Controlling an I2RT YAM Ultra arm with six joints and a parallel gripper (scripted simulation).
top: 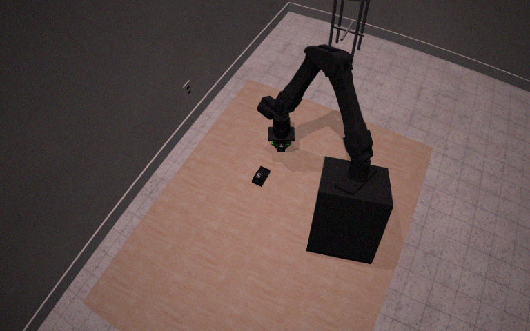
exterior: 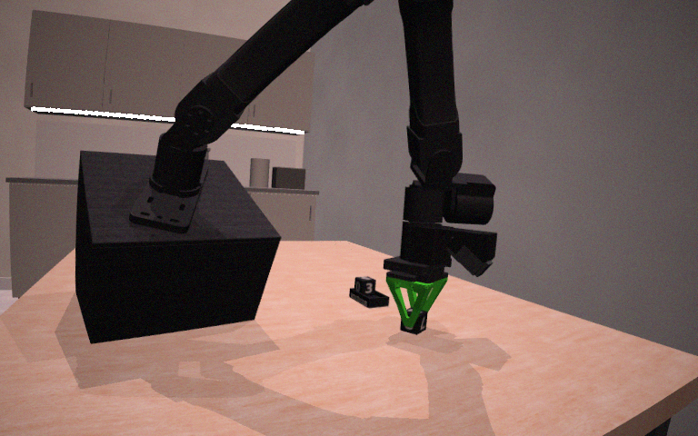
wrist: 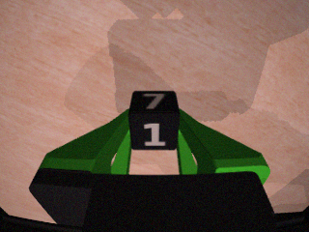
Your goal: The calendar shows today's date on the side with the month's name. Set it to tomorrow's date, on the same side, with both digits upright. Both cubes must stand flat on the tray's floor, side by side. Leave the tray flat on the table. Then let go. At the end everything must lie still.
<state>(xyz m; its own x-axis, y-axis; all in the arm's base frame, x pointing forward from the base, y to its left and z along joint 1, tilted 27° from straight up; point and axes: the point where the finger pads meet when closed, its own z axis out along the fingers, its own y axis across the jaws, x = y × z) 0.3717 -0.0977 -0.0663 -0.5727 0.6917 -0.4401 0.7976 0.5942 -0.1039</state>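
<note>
Right now the black tray is 150 mm to the left of my hand, 10 mm below it and 10 mm behind it. From my hand the other things lie so: black cube right at my hand.
</note>
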